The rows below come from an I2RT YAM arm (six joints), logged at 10 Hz.
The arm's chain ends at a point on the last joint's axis. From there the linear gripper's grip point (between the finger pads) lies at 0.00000 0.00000 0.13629 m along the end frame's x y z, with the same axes.
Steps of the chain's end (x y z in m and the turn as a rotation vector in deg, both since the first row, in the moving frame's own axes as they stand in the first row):
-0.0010, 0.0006, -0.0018, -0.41, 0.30, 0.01
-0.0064, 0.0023, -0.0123, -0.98, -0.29, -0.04
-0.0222, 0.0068, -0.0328, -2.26, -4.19, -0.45
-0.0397, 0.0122, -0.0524, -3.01, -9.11, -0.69
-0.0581, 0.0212, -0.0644, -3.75, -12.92, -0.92
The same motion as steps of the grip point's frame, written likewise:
-0.0003, 0.0016, -0.0018, -0.41, 0.30, 0.01
-0.0071, 0.0046, -0.0123, -0.98, -0.29, -0.04
-0.0321, 0.0122, -0.0333, -2.26, -4.19, -0.45
-0.0612, 0.0195, -0.0543, -3.01, -9.11, -0.69
-0.0885, 0.0303, -0.0681, -3.75, -12.92, -0.92

